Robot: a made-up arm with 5 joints. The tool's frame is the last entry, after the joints. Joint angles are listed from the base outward.
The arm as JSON. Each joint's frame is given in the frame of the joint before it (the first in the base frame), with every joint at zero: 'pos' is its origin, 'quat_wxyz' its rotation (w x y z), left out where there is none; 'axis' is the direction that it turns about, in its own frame. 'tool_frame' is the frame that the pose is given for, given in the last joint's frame.
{
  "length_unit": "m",
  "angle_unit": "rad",
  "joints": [
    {
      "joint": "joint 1",
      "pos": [
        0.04,
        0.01,
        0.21
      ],
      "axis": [
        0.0,
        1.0,
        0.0
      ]
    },
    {
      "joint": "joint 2",
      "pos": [
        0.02,
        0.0,
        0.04
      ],
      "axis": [
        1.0,
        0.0,
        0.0
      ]
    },
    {
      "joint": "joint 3",
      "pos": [
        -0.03,
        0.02,
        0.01
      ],
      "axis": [
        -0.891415,
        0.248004,
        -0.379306
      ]
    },
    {
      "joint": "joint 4",
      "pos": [
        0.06,
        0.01,
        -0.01
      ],
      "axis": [
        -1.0,
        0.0,
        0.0
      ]
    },
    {
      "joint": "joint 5",
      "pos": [
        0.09,
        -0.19,
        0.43
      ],
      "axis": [
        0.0,
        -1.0,
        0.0
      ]
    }
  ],
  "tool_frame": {
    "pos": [
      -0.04,
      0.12,
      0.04
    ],
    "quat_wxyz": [
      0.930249,
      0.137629,
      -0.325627,
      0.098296
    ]
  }
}
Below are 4 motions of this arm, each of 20 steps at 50 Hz.
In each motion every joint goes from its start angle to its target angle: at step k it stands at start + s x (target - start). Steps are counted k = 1, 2, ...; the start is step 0. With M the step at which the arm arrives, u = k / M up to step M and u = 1 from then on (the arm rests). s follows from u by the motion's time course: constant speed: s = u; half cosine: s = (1 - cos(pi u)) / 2; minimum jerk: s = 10 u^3 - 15 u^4 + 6 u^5.
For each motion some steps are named. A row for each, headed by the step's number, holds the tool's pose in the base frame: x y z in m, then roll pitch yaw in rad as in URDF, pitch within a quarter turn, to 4 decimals.
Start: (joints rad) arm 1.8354 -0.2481 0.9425 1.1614 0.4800
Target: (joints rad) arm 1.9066 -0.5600 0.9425 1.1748 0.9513
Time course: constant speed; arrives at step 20
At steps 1, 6, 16, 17, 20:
1: -0.2141 0.3392 0.0303 0.8656 0.4439 2.6387
6: -0.2371 0.3153 0.0446 0.8205 0.3145 2.6504
16: -0.2752 0.2627 0.0711 0.7533 0.0483 2.6950
17: -0.2784 0.2572 0.0736 0.7478 0.0213 2.7007
20: -0.2876 0.2403 0.0807 0.7324 -0.0600 2.7187

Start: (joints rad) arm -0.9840 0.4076 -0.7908 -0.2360 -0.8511
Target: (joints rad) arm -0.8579 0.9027 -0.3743 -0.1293 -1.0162
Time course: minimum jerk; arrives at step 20
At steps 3, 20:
3: 0.0011 -0.4404 0.4249 0.7974 -1.2528 0.9411
20: 0.0365 -0.4640 0.3959 1.1999 -0.9676 0.5994

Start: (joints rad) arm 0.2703 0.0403 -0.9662 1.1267 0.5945
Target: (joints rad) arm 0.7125 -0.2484 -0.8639 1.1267 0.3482
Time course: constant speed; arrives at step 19
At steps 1, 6, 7, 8, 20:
1: 0.0972 0.0785 0.7153 -0.6058 -1.1957 1.1142
6: 0.1564 0.1260 0.6996 -0.3879 -1.0035 0.9282
7: 0.1678 0.1354 0.6951 -0.3600 -0.9636 0.9076
8: 0.1789 0.1449 0.6901 -0.3352 -0.9235 0.8904
20: 0.2815 0.2465 0.6095 -0.1619 -0.4797 0.8281

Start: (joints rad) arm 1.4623 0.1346 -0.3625 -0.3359 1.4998
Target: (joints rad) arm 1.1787 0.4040 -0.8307 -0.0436 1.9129
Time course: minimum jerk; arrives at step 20
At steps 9, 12, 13, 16, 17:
9: 0.3017 -0.3012 0.1616 0.9051 -0.8937 -1.3190
12: 0.2768 -0.3160 0.1718 1.2146 -0.9386 -1.7230
13: 0.2692 -0.3201 0.1742 1.3089 -0.9366 -1.8485
16: 0.2526 -0.3285 0.1783 1.4974 -0.9094 -2.1097
17: 0.2497 -0.3299 0.1788 1.5275 -0.9017 -2.1535

